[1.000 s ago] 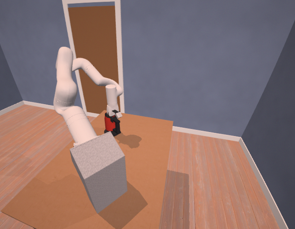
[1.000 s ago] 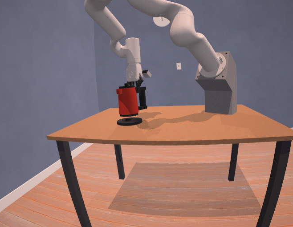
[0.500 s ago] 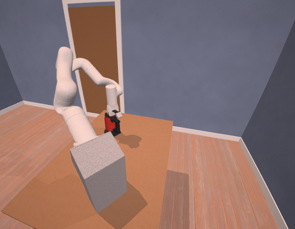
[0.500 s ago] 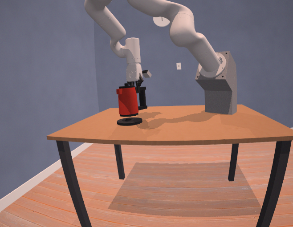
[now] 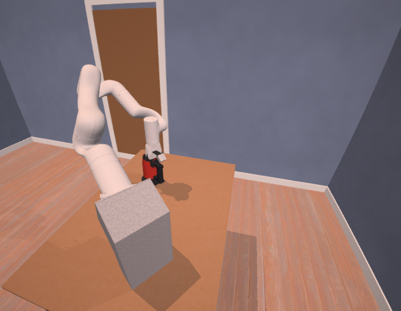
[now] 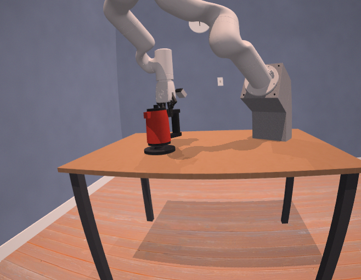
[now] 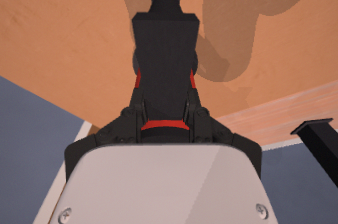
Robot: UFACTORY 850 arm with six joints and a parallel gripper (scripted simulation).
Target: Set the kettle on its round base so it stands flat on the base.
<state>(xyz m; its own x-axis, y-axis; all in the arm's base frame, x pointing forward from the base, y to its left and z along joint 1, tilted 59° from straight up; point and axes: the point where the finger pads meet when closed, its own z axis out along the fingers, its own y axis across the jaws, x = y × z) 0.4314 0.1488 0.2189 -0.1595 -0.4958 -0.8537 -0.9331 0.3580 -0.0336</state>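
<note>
Right now the red kettle is 1 cm ahead of my hand, 3 cm to the left of it and 5 cm below it. Also, from my hand: round black base 1 cm ahead, 6 cm to the left, 17 cm below.
</note>
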